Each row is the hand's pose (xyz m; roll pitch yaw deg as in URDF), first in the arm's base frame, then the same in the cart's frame.
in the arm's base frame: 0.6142 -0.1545 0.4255 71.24 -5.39 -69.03
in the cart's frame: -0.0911 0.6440 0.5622 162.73 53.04 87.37
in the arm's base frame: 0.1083 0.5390 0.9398 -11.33 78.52 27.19
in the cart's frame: 0.4620 -0.0404 1.0388 36.68 -12.99 170.89
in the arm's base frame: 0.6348 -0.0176 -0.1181 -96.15 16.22 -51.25
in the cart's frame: -0.6202 0.6309 0.7481 10.71 31.63 112.11
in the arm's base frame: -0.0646 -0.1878 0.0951 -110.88 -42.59 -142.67
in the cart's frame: -0.4465 0.0048 0.3722 -162.17 40.59 -35.80
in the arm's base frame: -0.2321 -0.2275 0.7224 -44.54 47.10 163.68
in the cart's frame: 0.1690 -0.1512 0.2310 -137.96 -3.92 -137.54
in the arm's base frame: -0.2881 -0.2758 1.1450 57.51 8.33 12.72
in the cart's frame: 0.5839 -0.1956 0.1310 148.82 -29.27 96.08
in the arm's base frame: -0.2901 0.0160 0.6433 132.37 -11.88 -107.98
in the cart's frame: 0.1088 -0.2741 0.4550 117.10 83.08 -15.56
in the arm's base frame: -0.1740 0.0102 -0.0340 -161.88 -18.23 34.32
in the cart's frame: -0.5622 -0.1543 0.5430 -44.63 -44.53 57.42
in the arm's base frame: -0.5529 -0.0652 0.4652 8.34 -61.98 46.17
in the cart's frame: -0.0845 -0.5020 0.3207 158.95 -19.53 12.82
